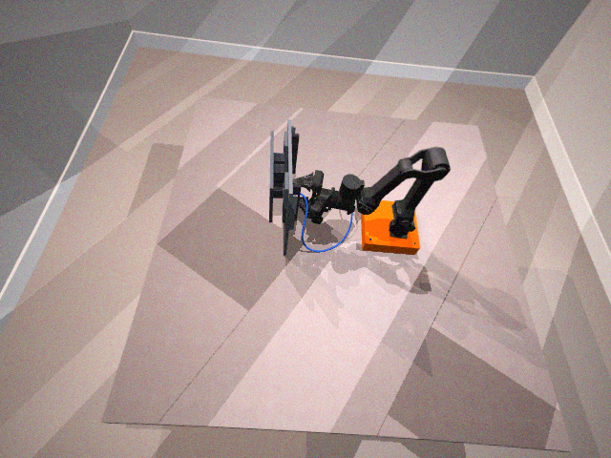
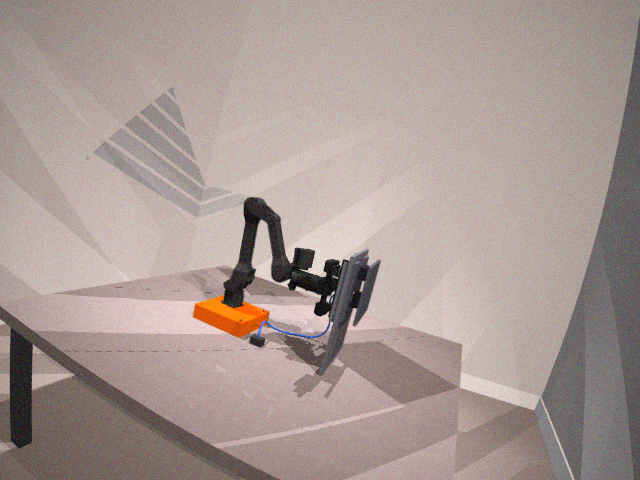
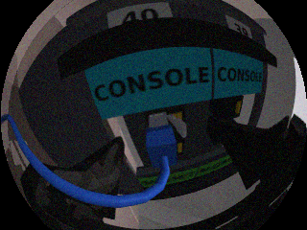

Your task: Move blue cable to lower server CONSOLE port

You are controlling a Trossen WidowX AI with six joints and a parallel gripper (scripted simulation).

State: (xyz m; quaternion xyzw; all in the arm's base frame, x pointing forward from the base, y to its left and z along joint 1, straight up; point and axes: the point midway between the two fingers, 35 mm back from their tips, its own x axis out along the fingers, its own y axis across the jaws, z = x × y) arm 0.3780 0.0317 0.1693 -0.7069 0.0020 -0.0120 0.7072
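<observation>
My gripper tip is 1 cm short of the blue plug. Round my gripper tip: black block (22 cm behind, 21 cm below, 14 cm to the right).
</observation>
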